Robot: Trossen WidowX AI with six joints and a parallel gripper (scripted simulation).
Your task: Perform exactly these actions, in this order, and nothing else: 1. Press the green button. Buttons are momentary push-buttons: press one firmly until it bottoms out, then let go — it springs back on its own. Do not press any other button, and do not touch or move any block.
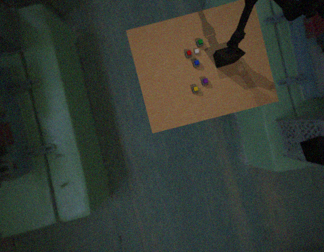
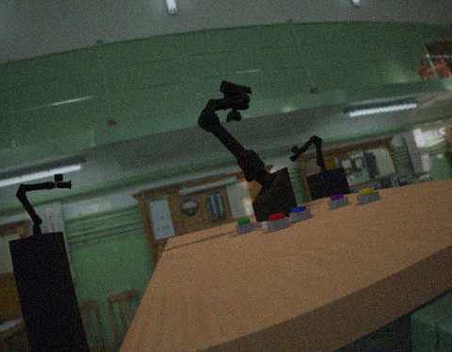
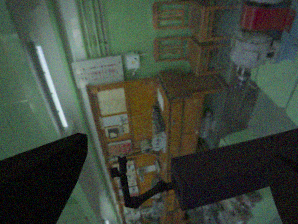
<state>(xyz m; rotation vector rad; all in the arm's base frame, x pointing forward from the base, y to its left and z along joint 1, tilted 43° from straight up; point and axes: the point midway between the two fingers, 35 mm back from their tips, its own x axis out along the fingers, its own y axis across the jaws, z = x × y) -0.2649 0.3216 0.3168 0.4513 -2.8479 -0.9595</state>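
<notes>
My gripper tip is now 540 mm above the green button, 480 mm short of it and 210 mm to the left of it. From my gripper tip the other things lie so: purple button: 550 mm ahead, 540 mm below, 100 mm to the left; then small white block: 560 mm below, 530 mm ahead, 160 mm to the right; then blue button: 560 mm ahead, 540 mm below, 60 mm to the right.
</notes>
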